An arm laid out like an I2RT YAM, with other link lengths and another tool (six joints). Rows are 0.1 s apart.
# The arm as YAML. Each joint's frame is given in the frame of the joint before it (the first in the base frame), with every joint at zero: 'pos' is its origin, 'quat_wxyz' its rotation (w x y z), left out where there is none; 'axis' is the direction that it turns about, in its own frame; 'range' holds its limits. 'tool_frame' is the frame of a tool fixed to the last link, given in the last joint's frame.
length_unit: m
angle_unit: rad
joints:
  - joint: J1
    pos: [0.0, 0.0, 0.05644]
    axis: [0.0, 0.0, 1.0]
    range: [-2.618, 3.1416]
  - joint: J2
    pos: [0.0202, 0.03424, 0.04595]
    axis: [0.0, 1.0, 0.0]
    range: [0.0, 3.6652]
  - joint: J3
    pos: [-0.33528, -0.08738, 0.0]
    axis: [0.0, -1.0, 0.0]
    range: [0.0, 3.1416]
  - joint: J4
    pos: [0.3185, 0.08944, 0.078]
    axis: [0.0, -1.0, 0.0]
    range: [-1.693, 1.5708]
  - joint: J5
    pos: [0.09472, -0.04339, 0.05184]
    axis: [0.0, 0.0, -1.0]
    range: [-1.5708, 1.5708]
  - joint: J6
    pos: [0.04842, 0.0, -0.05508]
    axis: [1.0, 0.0, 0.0]
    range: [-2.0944, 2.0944]
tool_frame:
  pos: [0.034, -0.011, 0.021]
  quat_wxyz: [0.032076, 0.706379, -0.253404, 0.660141]
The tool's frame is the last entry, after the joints.
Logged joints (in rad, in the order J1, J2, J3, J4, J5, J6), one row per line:
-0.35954, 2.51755, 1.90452, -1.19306, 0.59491, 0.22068
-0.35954, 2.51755, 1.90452, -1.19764, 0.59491, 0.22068
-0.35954, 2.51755, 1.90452, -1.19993, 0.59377, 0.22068
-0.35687, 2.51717, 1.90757, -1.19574, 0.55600, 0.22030
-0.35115, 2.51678, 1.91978, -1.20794, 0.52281, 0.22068
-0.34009, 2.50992, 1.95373, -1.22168, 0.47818, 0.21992
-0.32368, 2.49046, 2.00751, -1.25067, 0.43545, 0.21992
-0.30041, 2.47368, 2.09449, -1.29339, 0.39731, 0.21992
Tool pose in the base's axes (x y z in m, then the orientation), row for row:
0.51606, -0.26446, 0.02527, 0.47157, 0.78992, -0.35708, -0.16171
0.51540, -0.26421, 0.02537, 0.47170, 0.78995, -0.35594, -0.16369
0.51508, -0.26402, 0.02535, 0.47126, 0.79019, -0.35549, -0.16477
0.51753, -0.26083, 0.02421, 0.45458, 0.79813, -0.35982, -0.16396
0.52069, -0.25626, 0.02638, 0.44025, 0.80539, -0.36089, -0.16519
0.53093, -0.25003, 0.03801, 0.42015, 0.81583, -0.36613, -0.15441
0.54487, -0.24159, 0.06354, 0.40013, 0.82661, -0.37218, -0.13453
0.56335, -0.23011, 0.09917, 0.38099, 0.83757, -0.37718, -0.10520
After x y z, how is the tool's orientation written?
As a quaternion, w x y z.
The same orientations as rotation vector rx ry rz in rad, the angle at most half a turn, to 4 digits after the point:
1.9344, -0.8744, -0.3960
1.9343, -0.8716, -0.4008
1.9353, -0.8707, -0.4035
1.9694, -0.8878, -0.4046
2.0002, -0.8963, -0.4102
2.0447, -0.9176, -0.3870
2.0910, -0.9415, -0.3403
2.1378, -0.9627, -0.2685

